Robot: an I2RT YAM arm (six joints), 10 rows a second.
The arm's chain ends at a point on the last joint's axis. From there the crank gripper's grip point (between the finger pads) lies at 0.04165 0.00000 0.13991 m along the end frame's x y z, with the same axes.
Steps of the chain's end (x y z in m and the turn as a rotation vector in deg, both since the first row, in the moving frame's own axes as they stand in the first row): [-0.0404, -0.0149, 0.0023, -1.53, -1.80, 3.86]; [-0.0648, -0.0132, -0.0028, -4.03, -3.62, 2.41]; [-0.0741, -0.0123, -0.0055, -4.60, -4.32, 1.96]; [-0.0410, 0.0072, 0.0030, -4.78, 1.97, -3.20]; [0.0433, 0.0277, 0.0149, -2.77, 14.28, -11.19]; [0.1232, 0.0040, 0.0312, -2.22, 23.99, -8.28]
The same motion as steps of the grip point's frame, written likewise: [-0.0450, -0.0085, 0.0035, -1.53, -1.80, 3.86]; [-0.0740, -0.0017, -0.0009, -4.03, -3.62, 2.41]; [-0.0850, 0.0003, -0.0033, -4.60, -4.32, 1.96]; [-0.0360, 0.0163, 0.0011, -4.78, 1.97, -3.20]; [0.0762, 0.0227, 0.0004, -2.77, 14.28, -11.19]; [0.1762, -0.0011, 0.0023, -2.22, 23.99, -8.28]
